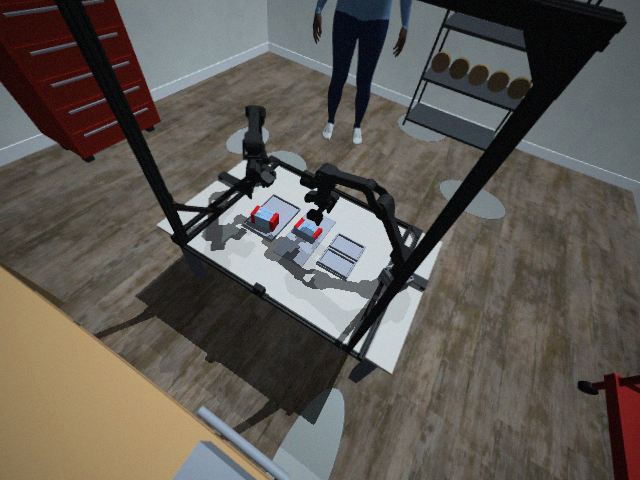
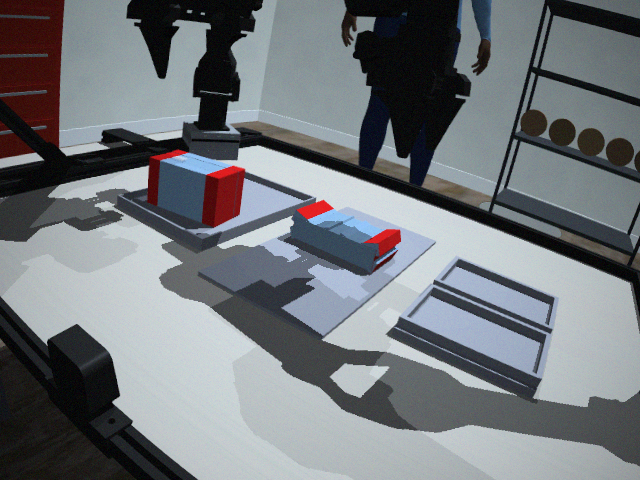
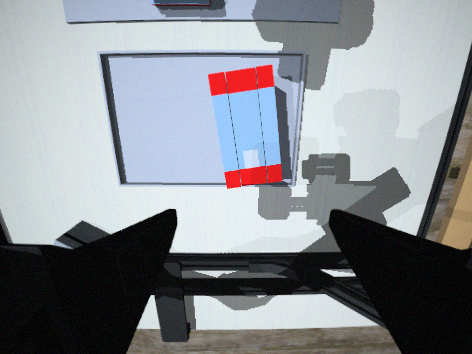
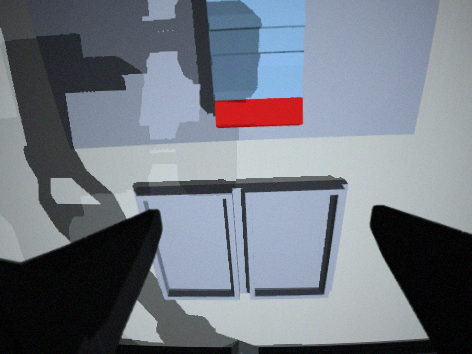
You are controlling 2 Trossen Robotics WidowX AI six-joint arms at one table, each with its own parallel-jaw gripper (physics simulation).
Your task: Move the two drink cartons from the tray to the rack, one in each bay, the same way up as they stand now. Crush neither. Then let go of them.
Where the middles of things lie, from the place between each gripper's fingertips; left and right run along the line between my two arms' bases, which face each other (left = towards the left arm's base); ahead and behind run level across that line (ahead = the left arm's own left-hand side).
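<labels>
Counting from my left hand, I find the shallow grey tray (image 2: 264, 202) 18 cm below it, 6 cm ahead of it and 3 cm to the right of it. The flat grey mat (image 2: 314, 291) is likewise 18 cm below my left hand, though 10 cm ahead of it and 23 cm to the right of it.
As for my right hand, the flat grey mat is 150 mm below it, 30 mm behind it and 60 mm to the left of it. The shallow grey tray is 150 mm below my right hand too, and it sits 70 mm behind that hand and 260 mm to the left of it.
</labels>
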